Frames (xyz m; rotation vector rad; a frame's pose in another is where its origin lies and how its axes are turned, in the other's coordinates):
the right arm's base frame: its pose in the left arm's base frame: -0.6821 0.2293 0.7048 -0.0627 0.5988 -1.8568
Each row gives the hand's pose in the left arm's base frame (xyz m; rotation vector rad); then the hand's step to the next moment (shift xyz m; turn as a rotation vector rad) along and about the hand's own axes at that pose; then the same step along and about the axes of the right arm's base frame.
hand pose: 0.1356 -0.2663 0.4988 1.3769 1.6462 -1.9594
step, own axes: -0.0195 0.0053 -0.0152 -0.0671 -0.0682 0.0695
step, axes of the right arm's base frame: -0.0147 0.0123 0.0165 0.0507 -0.0635 0.0859
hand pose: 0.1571 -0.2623 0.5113 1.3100 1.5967 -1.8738
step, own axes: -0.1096 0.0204 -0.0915 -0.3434 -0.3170 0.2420
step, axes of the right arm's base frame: -0.1011 0.0484 0.0908 0.1519 -0.2808 0.4184
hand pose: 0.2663 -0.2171 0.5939 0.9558 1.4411 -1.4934
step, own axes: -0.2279 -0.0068 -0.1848 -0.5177 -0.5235 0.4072
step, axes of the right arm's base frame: -0.2536 -0.0730 0.1284 0.2778 -0.4571 0.6495
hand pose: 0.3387 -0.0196 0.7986 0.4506 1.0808 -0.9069
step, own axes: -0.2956 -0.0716 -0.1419 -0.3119 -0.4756 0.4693
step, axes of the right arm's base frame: -0.1429 -0.2986 0.0553 0.3668 -0.2677 0.5809
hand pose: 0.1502 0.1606 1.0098 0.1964 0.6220 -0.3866
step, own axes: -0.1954 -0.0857 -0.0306 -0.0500 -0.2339 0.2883
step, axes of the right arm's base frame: 0.0623 -0.2057 0.0162 0.1868 -0.0199 0.3241
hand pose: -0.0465 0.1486 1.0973 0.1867 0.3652 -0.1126
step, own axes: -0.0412 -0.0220 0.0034 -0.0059 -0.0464 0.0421
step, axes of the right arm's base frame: 0.0284 -0.0366 0.0066 0.0389 0.0007 0.0495
